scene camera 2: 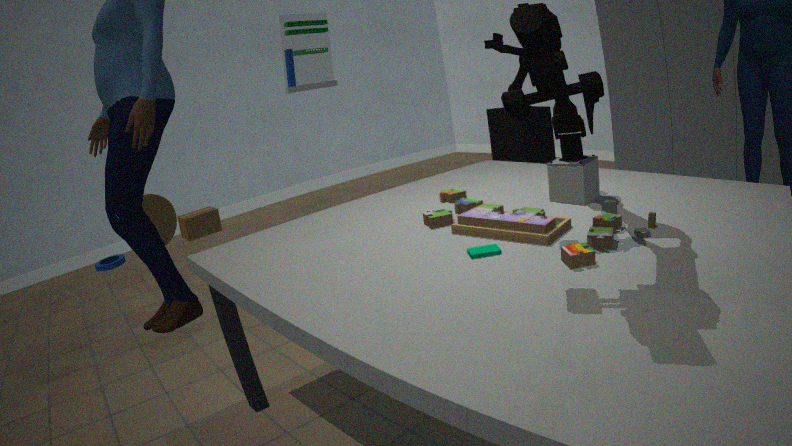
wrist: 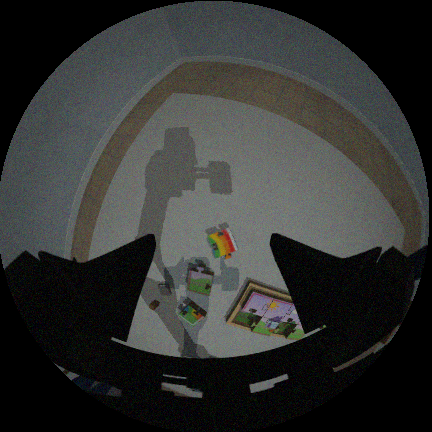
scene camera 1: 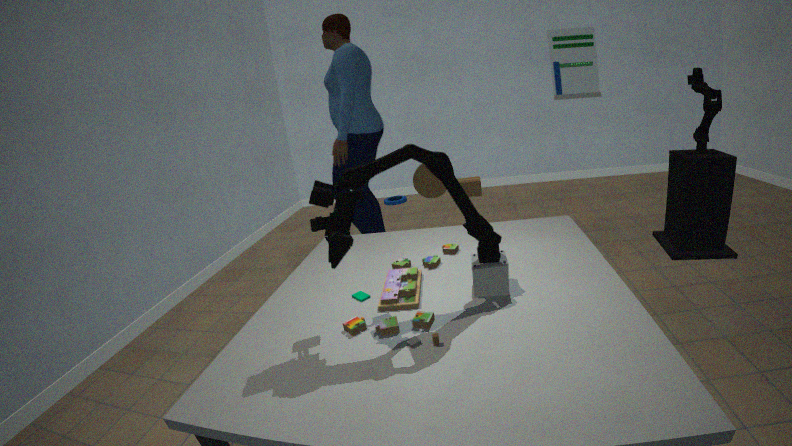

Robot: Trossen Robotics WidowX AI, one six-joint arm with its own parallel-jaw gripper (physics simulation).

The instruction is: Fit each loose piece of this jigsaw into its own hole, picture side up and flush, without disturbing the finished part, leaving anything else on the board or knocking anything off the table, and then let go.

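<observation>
The jigsaw board (scene camera 1: 399, 306) (scene camera 2: 498, 235) (wrist: 255, 286) lies on the table, holding a lilac and green picture section with gaps along one side. A rainbow piece (scene camera 1: 354, 325) (scene camera 2: 577, 254) (wrist: 222, 243), a pink-green piece (scene camera 1: 386, 326) (scene camera 2: 601, 237) (wrist: 200, 280) and a green-orange piece (scene camera 1: 422, 320) (scene camera 2: 607, 221) (wrist: 192, 311) lie picture side up at one end. Beyond the other end lie a green piece (scene camera 1: 401, 263) (scene camera 2: 437, 217), a blue-green piece (scene camera 1: 431, 260) (scene camera 2: 468, 204) and an orange-green piece (scene camera 1: 450, 248) (scene camera 2: 452, 195). My gripper (scene camera 1: 335, 264) (wrist: 213, 239) is open, empty and high above the table.
A green tile (scene camera 1: 360, 296) (scene camera 2: 483, 250) lies beside the board. A small brown block (scene camera 1: 436, 339) (scene camera 2: 651, 219) (wrist: 154, 304) and a flat grey block (scene camera 1: 414, 342) (scene camera 2: 641, 233) (wrist: 164, 287) lie near the green-orange piece. A person (scene camera 1: 354, 99) (scene camera 2: 135, 138) stands beyond the table.
</observation>
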